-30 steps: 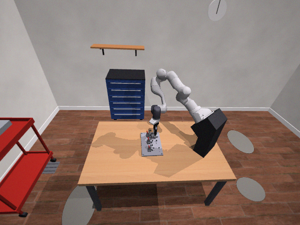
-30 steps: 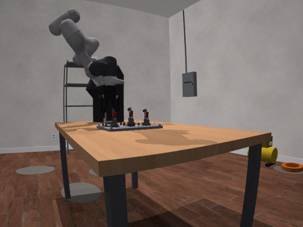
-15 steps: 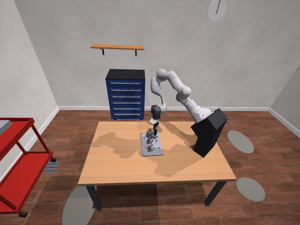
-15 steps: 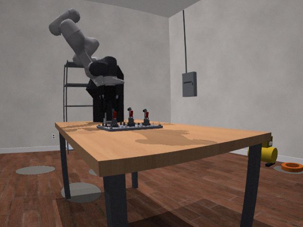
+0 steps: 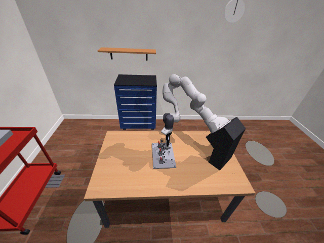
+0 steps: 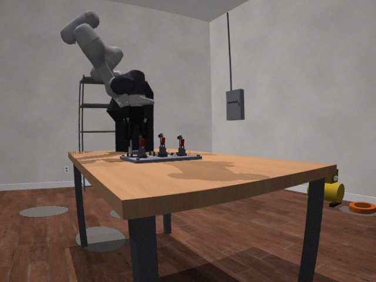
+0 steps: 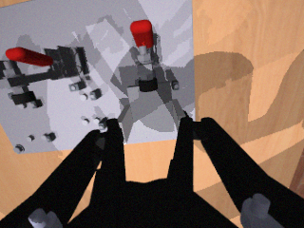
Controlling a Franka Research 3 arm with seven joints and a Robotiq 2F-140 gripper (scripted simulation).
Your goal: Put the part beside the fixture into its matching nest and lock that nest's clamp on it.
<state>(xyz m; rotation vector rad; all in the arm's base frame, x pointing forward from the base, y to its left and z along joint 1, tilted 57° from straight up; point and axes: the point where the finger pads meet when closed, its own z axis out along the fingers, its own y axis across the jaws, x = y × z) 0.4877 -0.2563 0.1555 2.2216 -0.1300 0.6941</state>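
The grey block part is 3 cm below my hand. Also, from my hand: grey fixture plate: 8 cm ahead, 8 cm to the left, 5 cm below.
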